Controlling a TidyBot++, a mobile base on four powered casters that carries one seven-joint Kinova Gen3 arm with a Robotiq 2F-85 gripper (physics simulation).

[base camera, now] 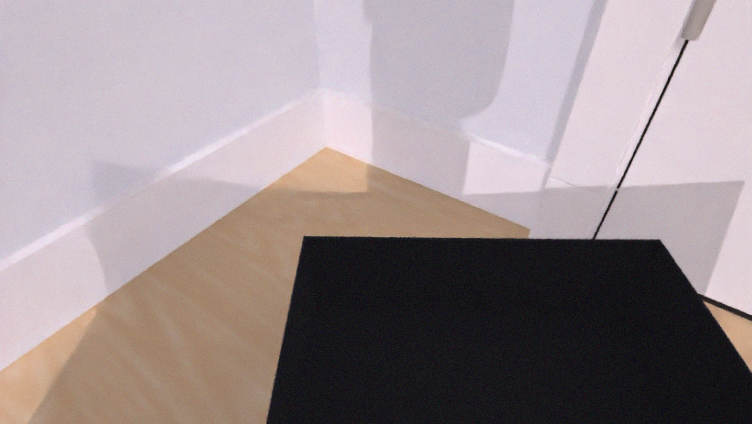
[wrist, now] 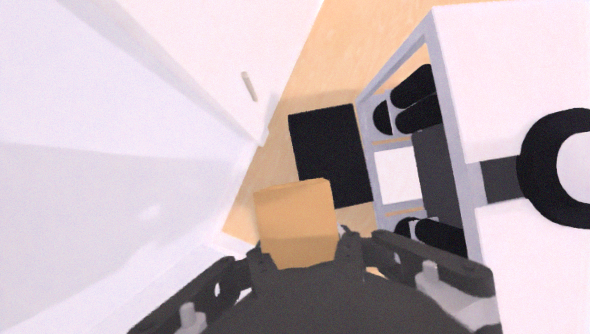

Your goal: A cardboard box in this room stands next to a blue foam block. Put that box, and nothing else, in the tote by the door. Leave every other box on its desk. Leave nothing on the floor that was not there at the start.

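Places are measured from the arm's base along level axes (x back, y right, z up), in millimetres.
Where they show: gripper, between the fingertips: [wrist: 303, 236]; arm's base, origin of its link: [wrist: 586, 167].
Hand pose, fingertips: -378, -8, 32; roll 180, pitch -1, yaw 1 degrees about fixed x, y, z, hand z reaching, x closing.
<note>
Each offset is from my fingertips to the centre of the thing, as dx, dy, dz. "*": to the spot under its first point.
My gripper [wrist: 303, 236] is shut on a plain tan cardboard box @(-1, +7, +23) [wrist: 295, 215], which sits between the two fingers in the wrist view. The black tote @(+121, +92, -378) [wrist: 325, 145] [base camera: 473, 316] stands on the floor by the door [wrist: 220, 45] [base camera: 700, 131]. In the wrist view the held box is above the floor and covers the tote's lower left corner; much of the tote shows past it. The tote's inside is too dark to make out. The gripper and the box do not show in the base camera view. No blue foam block shows in either view.
White walls [base camera: 157, 63] [wrist: 100, 210] meet in a corner behind and left of the tote. The mobile base, with its grey frame [wrist: 447, 100] and white top [wrist: 505, 70], stands close along the tote's other side. The door handle @(* -46, +223, -169) [base camera: 697, 18] [wrist: 249, 86] juts out.
</note>
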